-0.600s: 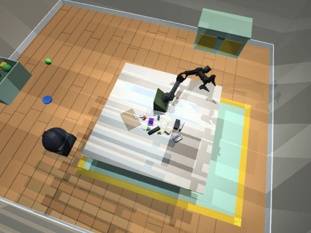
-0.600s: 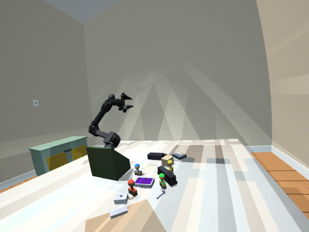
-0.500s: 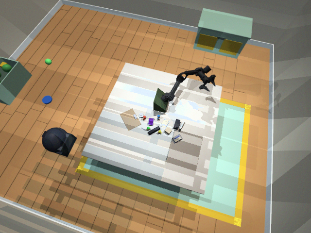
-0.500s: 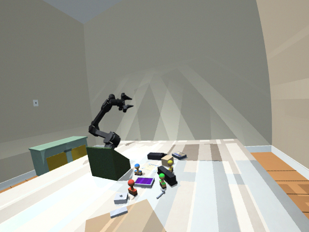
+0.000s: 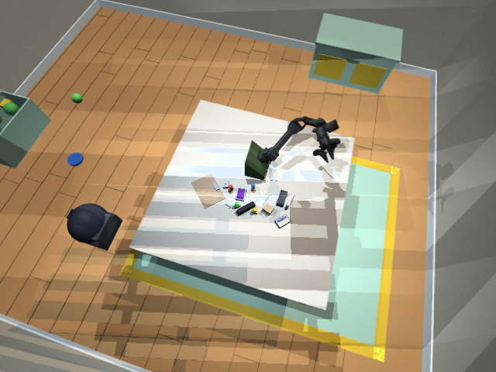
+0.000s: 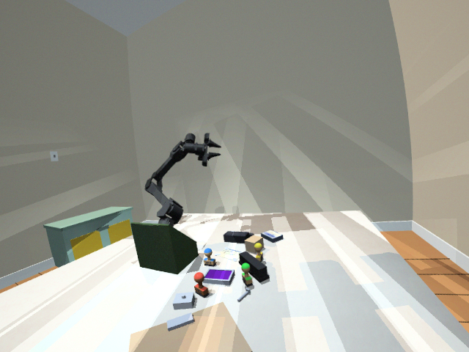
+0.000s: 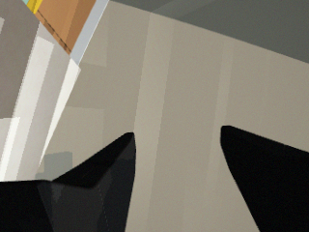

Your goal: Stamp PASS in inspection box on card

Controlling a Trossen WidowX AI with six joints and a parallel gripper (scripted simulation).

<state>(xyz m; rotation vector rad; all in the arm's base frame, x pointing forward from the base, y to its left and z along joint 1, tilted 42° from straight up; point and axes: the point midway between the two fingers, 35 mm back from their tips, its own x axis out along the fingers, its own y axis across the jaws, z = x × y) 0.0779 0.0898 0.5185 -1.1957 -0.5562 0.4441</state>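
My gripper tip is now 47 cm to the left of the green stamp, 42 cm above it and 30 cm short of it. The rest, counted from my gripper tip: pale card (44 cm below, 32 cm to the right, 17 cm ahead); then blue stamp (42 cm below, 41 cm to the right, 13 cm ahead); then cardboard box (42 cm below, 26 cm to the right, 25 cm ahead).
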